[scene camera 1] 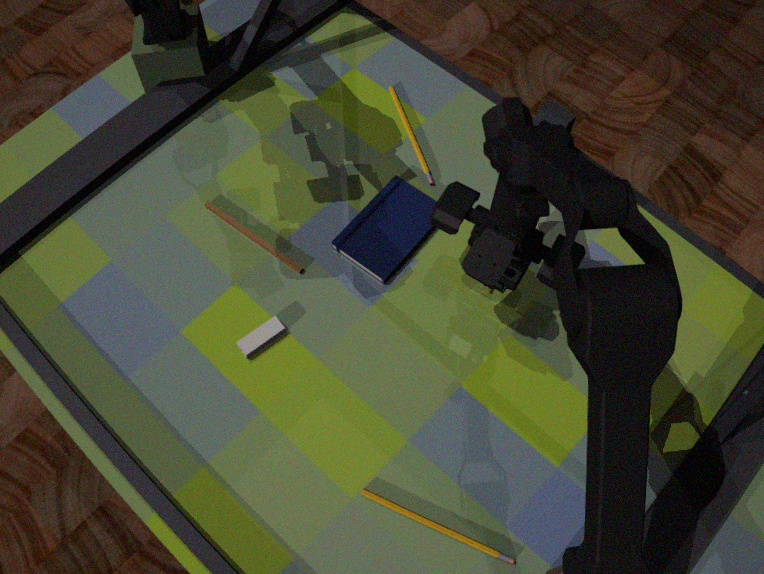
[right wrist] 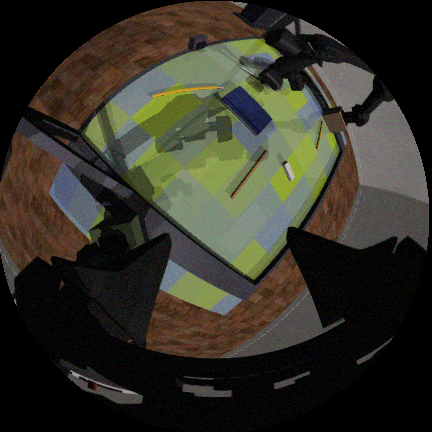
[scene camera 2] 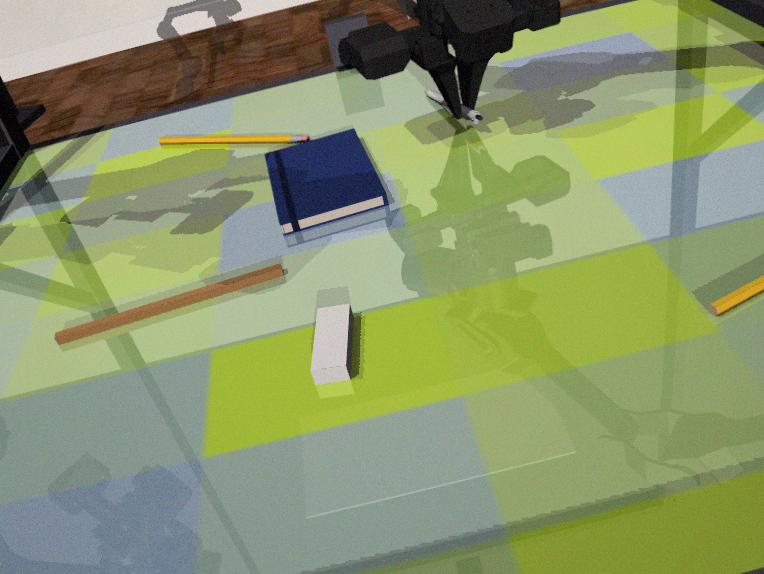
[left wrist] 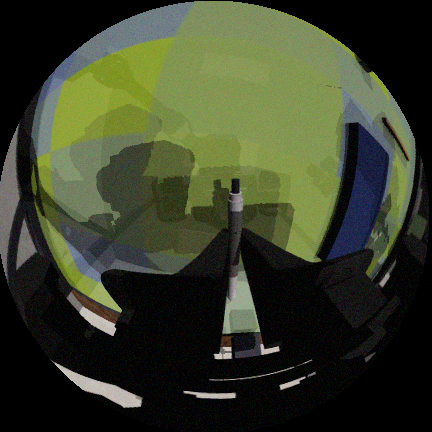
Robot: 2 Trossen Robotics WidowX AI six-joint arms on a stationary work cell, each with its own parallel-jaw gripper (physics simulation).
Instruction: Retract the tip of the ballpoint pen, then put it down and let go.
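Frame: origin at the left arm's base, x ahead, y left, z up, level; metres.
Seen in the pictures: left gripper, fingertip midpoint: (right wrist: pixel 261 81) (scene camera 2: pixel 463 116) (left wrist: pixel 233 233); right gripper, fingertip midpoint: (scene camera 1: pixel 183 18) (right wrist: pixel 230 236); left arm's base, link origin: (right wrist: pixel 344 117); right arm's base, link origin: (scene camera 1: pixel 165 27) (right wrist: pixel 115 250).
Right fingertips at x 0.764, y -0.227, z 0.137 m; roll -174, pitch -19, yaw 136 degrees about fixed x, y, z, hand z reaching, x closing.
Offsets run from my right fingertips to a thing's top centre.
The ballpoint pen {0.120 m right, 0.432 m back, 0.220 m down} (scene camera 2: pixel 435 96) (left wrist: pixel 234 215) is grey with a dark middle part and a black stub at one end. My left gripper (scene camera 2: pixel 464 114) (left wrist: pixel 233 233) is shut on the pen and holds it slightly above the table. In the left wrist view the black end points up the picture, and the pale tapered end lies between the fingers; whether the writing tip is out is too small to tell. In scene camera 1 the pen and the left fingertips are hidden under the wrist. My right gripper (right wrist: pixel 230 236) is open and empty, outside the scene camera views.
A blue notebook {0.048 m right, 0.291 m back, 0.229 m down} (scene camera 1: pixel 389 231) (scene camera 2: pixel 327 178) (left wrist: pixel 367 195) lies beside the left gripper. A yellow pencil {0.193 m right, 0.208 m back, 0.234 m down} (scene camera 1: pixel 411 135) (scene camera 2: pixel 228 140), a brown stick {0.082 m left, 0.158 m back, 0.234 m down} (scene camera 1: pixel 253 235) (scene camera 2: pixel 172 302), a white eraser {0.180 m left, 0.272 m back, 0.229 m down} (scene camera 1: pixel 262 337) (scene camera 2: pixel 331 339) and another yellow pencil {0.217 m left, 0.585 m back, 0.234 m down} (scene camera 1: pixel 438 525) (scene camera 2: pixel 741 295) lie apart on the table.
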